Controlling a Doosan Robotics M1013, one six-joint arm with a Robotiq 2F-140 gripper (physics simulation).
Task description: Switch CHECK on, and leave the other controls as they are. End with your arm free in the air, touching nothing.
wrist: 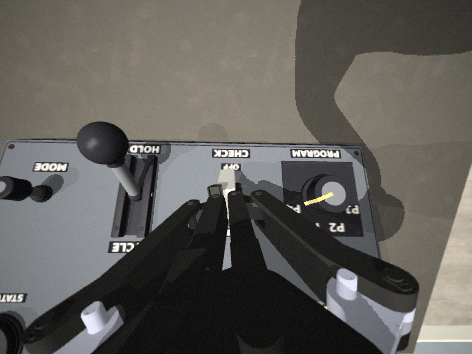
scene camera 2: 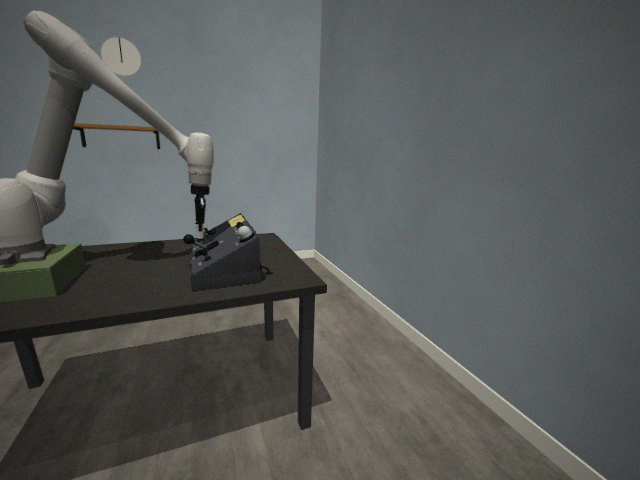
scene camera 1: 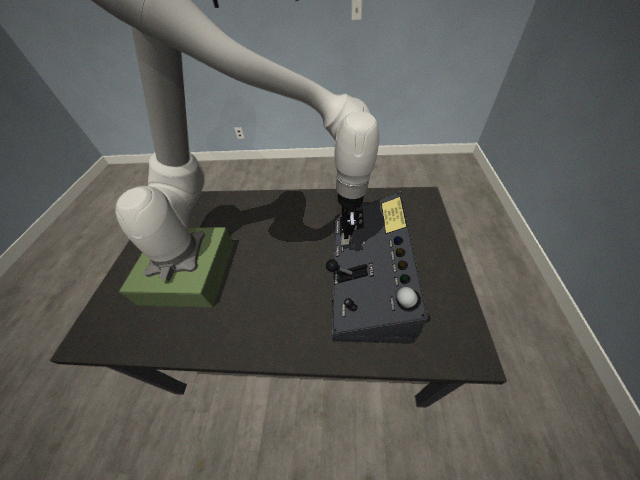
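Where they show: gripper, fingertip midpoint: [wrist: 229,180] [scene camera 2: 199,238] [scene camera 1: 344,242]; arm's base, link origin: [scene camera 2: 19,256] [scene camera 1: 176,253].
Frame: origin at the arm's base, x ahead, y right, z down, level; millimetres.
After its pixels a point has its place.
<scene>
The dark grey control panel [scene camera 1: 372,322] @(x 650, y 353, z -14 mm) [scene camera 2: 232,268] @(x 677, y 373, z 32 mm) [wrist: 175,180] @(x 617, y 125, z 20 mm) slopes up on the table. My gripper [scene camera 1: 345,239] @(x 619, y 52, z -11 mm) [scene camera 2: 200,234] @(x 619, y 52, z -11 mm) [wrist: 229,180] @(x 619, y 52, z -11 mm) is shut and empty, pointing down with its pale fingertips over the CHECK part of the panel. In the wrist view the CHECK label [wrist: 231,153] @(x 593, y 46, z 38 mm) and the small OFF label [wrist: 230,167] @(x 611, y 50, z 28 mm) show just beyond the tips. The fingers hide the CHECK switch, so its position cannot be told. Whether the tips touch the switch or the panel cannot be told either.
A lever with a black ball [scene camera 1: 332,265] @(x 561, y 174, z -57 mm) [scene camera 2: 189,238] @(x 562, y 180, z -48 mm) [wrist: 102,142] @(x 560, y 153, z -57 mm) rises beside CHECK. The PROGRAM knob [wrist: 332,194] @(x 650, y -64, z -20 mm) is on the other side. The MODE toggle [scene camera 1: 350,304] @(x 597, y 299, z -31 mm) [wrist: 15,188] @(x 593, y 277, z -28 mm), a white dome [scene camera 1: 406,297] @(x 735, y 335, z -107 mm) [scene camera 2: 244,232] @(x 736, y 346, z -93 mm) and a yellow note [scene camera 1: 393,214] @(x 803, y -6, z -64 mm) [scene camera 2: 236,220] @(x 803, y -8, z -64 mm) are farther off.
</scene>
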